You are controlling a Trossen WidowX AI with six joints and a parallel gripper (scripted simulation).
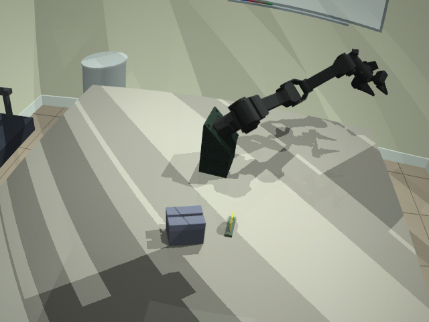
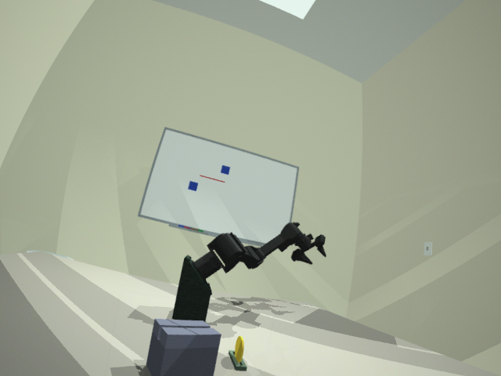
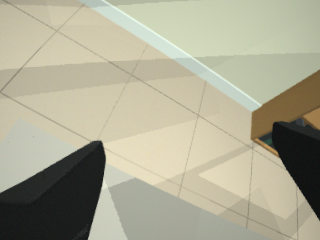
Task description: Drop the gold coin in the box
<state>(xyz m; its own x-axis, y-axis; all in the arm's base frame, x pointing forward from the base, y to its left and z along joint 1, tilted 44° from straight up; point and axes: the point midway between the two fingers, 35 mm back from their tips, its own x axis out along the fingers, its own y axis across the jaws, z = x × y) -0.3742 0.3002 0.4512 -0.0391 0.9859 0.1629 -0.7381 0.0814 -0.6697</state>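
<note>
Now: gripper tip 62 cm short of the gold coin, 47 cm to the left of it and 20 cm above it.
</note>
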